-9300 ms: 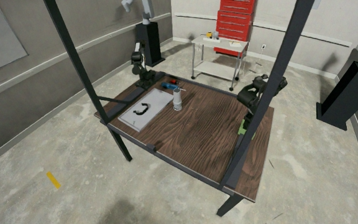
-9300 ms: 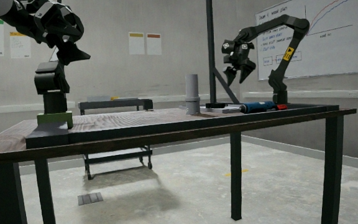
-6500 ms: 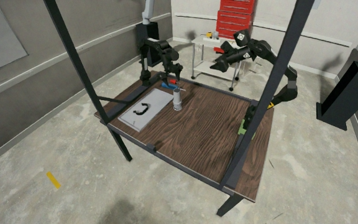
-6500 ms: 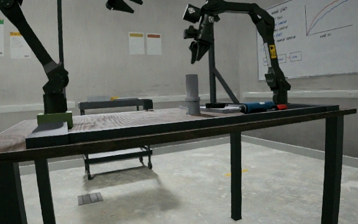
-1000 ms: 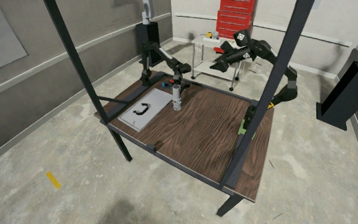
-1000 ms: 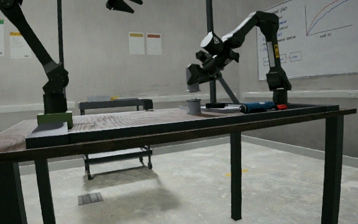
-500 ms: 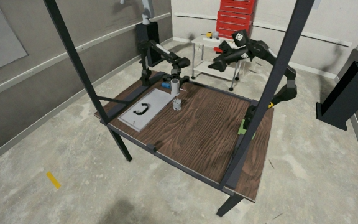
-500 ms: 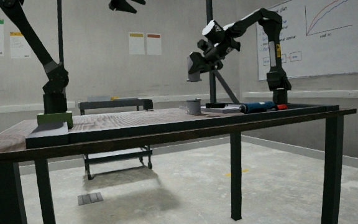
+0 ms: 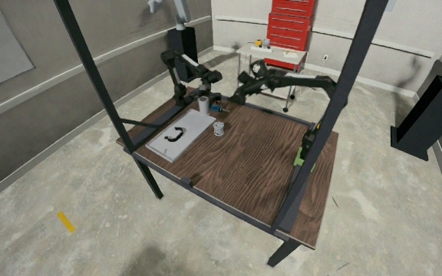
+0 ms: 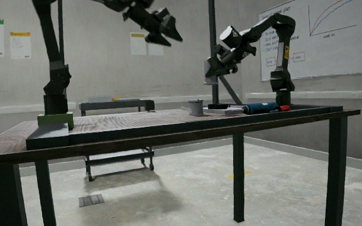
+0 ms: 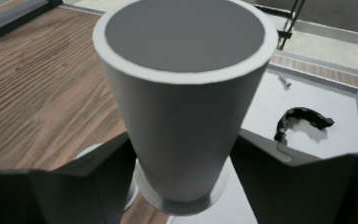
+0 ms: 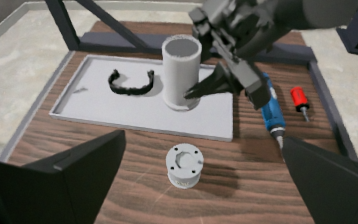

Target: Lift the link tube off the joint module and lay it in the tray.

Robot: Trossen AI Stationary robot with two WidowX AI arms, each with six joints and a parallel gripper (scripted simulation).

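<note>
My left hand is 10 mm past the link tube and 10 mm to the left of it. Also, from my left hand: red screwdriver 250 mm ahead, 110 mm to the left, 160 mm below; then joint module 100 mm to the right, 140 mm below; then grey tray 130 mm behind, 90 mm to the left, 170 mm below.
</note>
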